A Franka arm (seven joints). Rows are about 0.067 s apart.
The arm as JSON. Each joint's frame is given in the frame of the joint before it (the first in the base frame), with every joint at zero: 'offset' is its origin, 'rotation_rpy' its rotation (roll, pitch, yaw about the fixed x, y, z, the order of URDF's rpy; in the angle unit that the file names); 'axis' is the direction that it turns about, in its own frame. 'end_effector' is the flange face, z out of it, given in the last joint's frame.
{
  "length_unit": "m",
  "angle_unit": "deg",
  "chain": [
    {
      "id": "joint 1",
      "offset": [
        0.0,
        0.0,
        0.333
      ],
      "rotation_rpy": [
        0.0,
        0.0,
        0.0
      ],
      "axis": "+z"
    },
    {
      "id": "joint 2",
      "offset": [
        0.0,
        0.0,
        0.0
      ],
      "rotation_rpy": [
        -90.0,
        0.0,
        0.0
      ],
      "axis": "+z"
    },
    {
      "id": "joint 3",
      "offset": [
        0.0,
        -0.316,
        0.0
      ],
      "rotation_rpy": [
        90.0,
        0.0,
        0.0
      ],
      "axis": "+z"
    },
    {
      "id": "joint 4",
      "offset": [
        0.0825,
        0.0,
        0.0
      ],
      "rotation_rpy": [
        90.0,
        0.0,
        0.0
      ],
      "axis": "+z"
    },
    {
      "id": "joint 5",
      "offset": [
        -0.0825,
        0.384,
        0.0
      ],
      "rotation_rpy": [
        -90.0,
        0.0,
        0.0
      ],
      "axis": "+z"
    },
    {
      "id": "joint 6",
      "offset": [
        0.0,
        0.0,
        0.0
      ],
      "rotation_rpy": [
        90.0,
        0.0,
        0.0
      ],
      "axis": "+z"
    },
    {
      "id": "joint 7",
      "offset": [
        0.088,
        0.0,
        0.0
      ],
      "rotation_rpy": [
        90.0,
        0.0,
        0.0
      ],
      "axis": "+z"
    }
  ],
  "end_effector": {
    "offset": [
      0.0,
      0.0,
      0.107
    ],
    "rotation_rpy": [
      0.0,
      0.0,
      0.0
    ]
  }
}
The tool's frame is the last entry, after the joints.
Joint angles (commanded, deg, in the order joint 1, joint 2, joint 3, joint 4, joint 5, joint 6, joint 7), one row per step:
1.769 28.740 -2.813 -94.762 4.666 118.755 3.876
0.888 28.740 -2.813 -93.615 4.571 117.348 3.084
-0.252 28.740 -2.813 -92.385 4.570 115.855 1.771
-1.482 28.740 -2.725 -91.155 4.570 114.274 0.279
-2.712 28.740 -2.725 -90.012 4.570 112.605 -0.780
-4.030 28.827 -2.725 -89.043 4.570 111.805 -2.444
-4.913 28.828 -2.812 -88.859 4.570 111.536 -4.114
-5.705 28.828 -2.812 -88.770 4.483 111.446 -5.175
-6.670 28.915 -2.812 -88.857 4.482 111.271 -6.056
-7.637 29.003 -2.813 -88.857 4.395 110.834 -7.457
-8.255 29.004 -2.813 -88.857 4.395 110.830 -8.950
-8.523 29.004 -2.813 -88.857 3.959 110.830 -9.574
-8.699 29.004 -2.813 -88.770 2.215 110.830 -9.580
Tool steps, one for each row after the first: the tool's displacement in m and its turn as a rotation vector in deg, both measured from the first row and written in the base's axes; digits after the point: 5 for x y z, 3 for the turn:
0.00213 -0.01002 0.00699 0.052 0.220 0.048
0.00403 -0.02304 0.01458 0.235 0.411 0.310
0.00532 -0.03625 0.02209 0.495 0.674 0.742
0.00559 -0.05039 0.02888 0.706 1.127 0.668
0.00637 -0.06585 0.03446 0.884 0.941 1.065
0.00528 -0.07709 0.03556 1.019 0.927 1.783
0.00423 -0.08649 0.03615 1.046 0.873 2.092
0.00195 -0.09771 0.03420 1.194 1.157 2.007
-0.00073 -0.10892 0.03258 1.369 1.593 2.486
-0.00200 -0.11611 0.03256 1.520 1.502 3.352
-0.00269 -0.11974 0.03254 1.205 1.554 3.902
-0.00320 -0.12388 0.03318 -0.322 1.842 4.523

